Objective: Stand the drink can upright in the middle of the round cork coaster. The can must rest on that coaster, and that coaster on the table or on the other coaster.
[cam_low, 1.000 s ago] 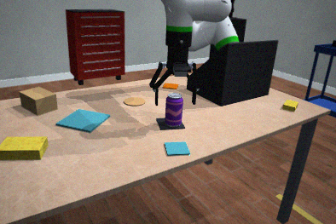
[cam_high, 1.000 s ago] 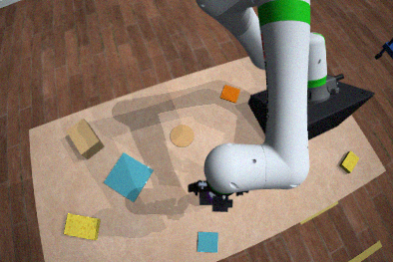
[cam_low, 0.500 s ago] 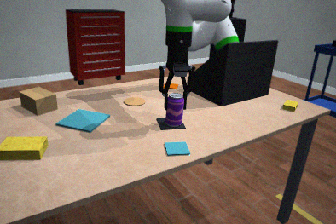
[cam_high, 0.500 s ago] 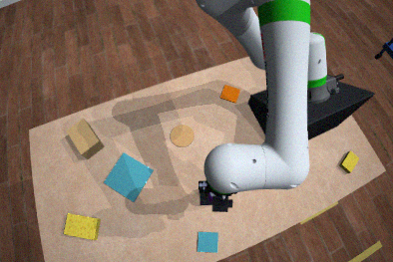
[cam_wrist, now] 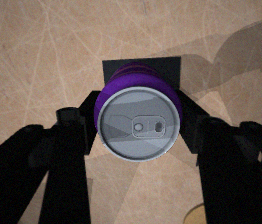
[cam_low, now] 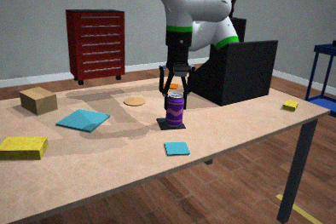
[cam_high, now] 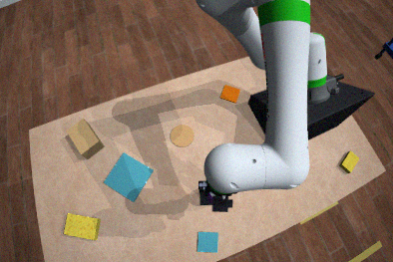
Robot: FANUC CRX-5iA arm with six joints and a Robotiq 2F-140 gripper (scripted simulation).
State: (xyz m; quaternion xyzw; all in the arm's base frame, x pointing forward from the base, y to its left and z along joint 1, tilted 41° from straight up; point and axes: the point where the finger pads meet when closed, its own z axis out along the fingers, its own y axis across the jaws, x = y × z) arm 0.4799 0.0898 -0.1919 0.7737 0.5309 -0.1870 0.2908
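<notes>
My gripper is now 1 cm short of the black square coaster, 2 cm to the left of it and 10 cm above it. From my hand the other things lie so: purple drink can 3 cm below; round cork coaster 4 cm ahead, 29 cm to the right, 10 cm below; small blue square 9 cm ahead, 16 cm to the left, 10 cm below.
</notes>
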